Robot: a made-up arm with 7 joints.
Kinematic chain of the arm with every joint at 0, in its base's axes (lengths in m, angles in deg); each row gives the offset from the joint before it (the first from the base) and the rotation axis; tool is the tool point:
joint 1: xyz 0 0 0.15 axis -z
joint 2: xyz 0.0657 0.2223 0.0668 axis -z
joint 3: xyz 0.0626 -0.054 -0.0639 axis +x
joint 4: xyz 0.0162 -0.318 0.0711 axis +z
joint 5: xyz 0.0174 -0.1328 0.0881 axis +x
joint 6: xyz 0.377 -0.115 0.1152 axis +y
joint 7: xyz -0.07 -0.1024 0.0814 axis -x
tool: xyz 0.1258 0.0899 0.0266
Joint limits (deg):
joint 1: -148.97..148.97
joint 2: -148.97..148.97
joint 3: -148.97..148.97
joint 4: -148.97..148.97
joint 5: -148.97..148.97
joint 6: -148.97..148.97
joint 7: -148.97..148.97
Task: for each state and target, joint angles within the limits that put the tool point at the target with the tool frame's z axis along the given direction. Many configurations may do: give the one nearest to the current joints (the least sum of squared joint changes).
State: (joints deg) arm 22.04 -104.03 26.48 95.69 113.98 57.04 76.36
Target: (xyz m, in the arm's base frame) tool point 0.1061 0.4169 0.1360 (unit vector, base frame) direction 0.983 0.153 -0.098
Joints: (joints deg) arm 21.41 -109.15 51.81 75.81 119.80 85.79 127.93
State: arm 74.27 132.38 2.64 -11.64 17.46 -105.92 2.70
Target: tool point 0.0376 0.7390 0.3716 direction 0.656 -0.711 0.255
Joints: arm 86.38 113.30 3.11 4.46 26.70 -92.17 35.03
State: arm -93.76 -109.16 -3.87 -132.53 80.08 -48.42 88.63
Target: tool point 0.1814 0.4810 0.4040 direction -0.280 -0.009 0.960
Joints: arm -95.26 -97.03 -34.45 -133.36 60.72 -57.25 106.30
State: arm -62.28 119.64 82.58 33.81 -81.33 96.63 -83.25
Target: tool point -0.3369 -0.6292 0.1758 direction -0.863 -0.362 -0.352
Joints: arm -70.28 130.81 78.15 41.47 -71.00 84.99 -115.99
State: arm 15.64 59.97 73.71 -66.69 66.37 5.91 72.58
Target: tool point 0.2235 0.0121 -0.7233 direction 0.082 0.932 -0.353
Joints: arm 62.89 87.07 101.78 -58.38 69.00 -8.44 34.59
